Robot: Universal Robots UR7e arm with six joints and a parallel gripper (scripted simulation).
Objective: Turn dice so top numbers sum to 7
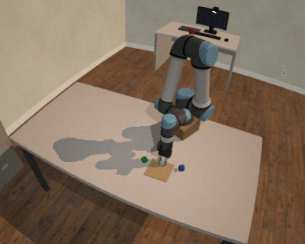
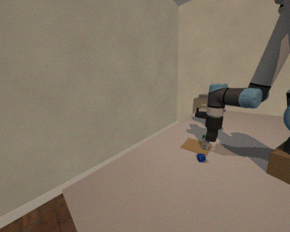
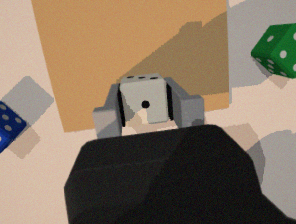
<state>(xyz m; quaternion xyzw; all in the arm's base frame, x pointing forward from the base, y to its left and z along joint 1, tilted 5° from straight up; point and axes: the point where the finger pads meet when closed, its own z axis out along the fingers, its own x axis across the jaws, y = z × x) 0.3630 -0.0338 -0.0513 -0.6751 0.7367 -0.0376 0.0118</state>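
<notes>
Now: hand right at the white die. The rest, counted from my hand: blue die: 120 mm to the left, 10 mm below; green die: 10 mm ahead, 110 mm to the right, 10 mm below; tan mat: 50 mm ahead, 20 mm below.
</notes>
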